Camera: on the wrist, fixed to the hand. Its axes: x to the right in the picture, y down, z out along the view.
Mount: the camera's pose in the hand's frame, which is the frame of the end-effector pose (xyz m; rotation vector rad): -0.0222 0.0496 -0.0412 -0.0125 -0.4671 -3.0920
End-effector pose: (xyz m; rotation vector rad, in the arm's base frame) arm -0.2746 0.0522 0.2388 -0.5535 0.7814 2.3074
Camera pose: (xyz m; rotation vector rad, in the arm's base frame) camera -0.2850 -0.0152 0.2400 -0.3406 -0.5284 -0.5640
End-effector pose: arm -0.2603 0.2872 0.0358 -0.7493 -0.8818 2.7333
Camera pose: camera -0.2206 0.2608 -0.0130 0.8965 -0.5608 -0.0894
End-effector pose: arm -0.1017 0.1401 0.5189 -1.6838 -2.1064 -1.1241
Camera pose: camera -0.0613 0.0985 0.5548 -1.5735 1.4266 0.0696
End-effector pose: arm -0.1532 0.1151 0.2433 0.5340 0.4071 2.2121
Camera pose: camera -0.1924 0.0624 0.2250 -0.0594 0.3038 -0.8777
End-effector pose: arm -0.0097 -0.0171 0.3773 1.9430 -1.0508 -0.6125
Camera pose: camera -0.0139 0.0041 0.4420 -1.0117 -1.8610 1.3987
